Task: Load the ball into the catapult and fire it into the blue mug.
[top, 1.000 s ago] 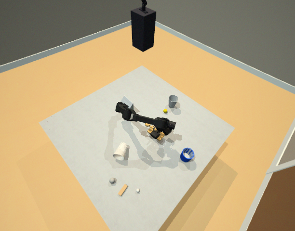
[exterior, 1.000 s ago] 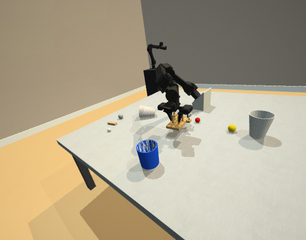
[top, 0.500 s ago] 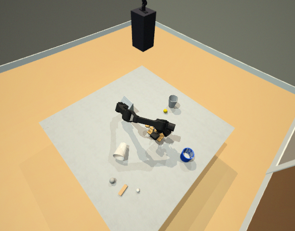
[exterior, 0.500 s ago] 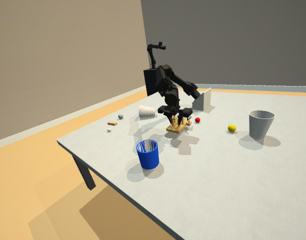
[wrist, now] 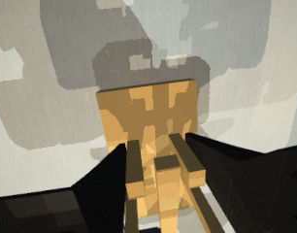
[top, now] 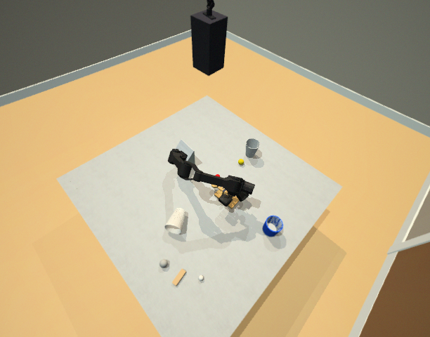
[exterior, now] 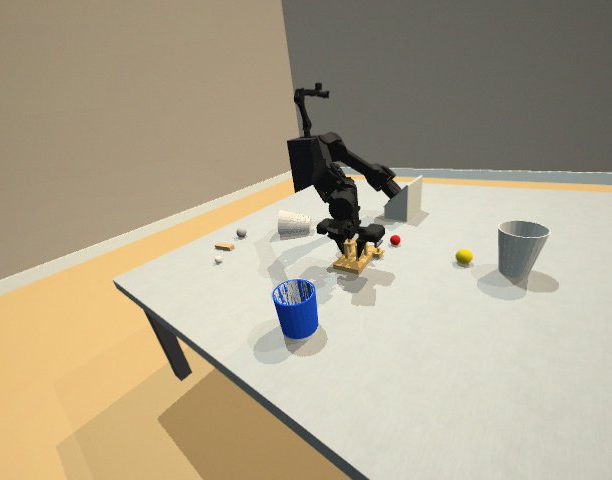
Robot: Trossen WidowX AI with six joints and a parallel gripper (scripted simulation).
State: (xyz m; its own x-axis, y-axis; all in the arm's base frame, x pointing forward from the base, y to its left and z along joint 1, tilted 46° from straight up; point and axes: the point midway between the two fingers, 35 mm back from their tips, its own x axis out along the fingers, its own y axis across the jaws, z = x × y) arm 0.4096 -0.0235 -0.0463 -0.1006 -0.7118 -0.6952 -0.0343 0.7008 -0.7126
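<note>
Right now my gripper tip is 17 cm past the red ball, 7 cm to the right of it and 2 cm above it. Also, from my gripper tip: yellow ball 14 cm behind, 27 cm to the left, 1 cm below; wooden catapult 7 cm behind, 2 cm to the left, 2 cm above; blue mug 28 cm ahead, 2 cm to the left.
</note>
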